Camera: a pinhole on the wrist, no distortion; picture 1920 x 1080 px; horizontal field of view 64.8 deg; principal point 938.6 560.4 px. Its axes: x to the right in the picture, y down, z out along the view. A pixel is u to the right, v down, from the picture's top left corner.
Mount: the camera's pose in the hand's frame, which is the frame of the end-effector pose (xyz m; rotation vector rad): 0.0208 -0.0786 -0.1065 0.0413 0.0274 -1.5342
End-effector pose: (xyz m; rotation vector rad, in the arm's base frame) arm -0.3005 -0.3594 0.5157 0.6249 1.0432 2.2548
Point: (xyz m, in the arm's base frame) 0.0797 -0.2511 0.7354
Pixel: 619 42
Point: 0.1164 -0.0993 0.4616
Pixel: 1572 43
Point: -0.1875 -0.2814 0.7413
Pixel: 64 549
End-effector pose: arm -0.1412 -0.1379 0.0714 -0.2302 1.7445 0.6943
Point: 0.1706 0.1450 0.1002
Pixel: 385 345
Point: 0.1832 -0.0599 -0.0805
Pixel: 1118 707
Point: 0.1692 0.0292 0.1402
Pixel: 575 94
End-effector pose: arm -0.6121 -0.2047 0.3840 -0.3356 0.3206 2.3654
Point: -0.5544 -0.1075 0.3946
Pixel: 1184 513
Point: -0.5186 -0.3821 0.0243
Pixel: behind the camera
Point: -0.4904 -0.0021 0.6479
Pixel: 1289 308
